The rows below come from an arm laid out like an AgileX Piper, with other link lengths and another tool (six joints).
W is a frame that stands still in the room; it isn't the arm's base.
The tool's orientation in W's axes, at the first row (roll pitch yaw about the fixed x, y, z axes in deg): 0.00 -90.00 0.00
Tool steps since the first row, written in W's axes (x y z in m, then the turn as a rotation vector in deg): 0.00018 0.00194 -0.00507 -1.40 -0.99 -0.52; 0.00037 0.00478 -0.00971 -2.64 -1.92 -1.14; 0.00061 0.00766 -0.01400 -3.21 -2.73 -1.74; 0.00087 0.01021 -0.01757 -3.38 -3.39 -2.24
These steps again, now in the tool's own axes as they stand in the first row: -0.00507 0.00194 -0.00018 -0.52 -0.99 1.40; -0.00971 0.00478 -0.00037 -1.14 -1.92 2.64; -0.01400 0.00766 -0.00061 -1.74 -2.73 3.21; -0.01757 0.01021 -0.00087 -2.24 -3.39 3.38
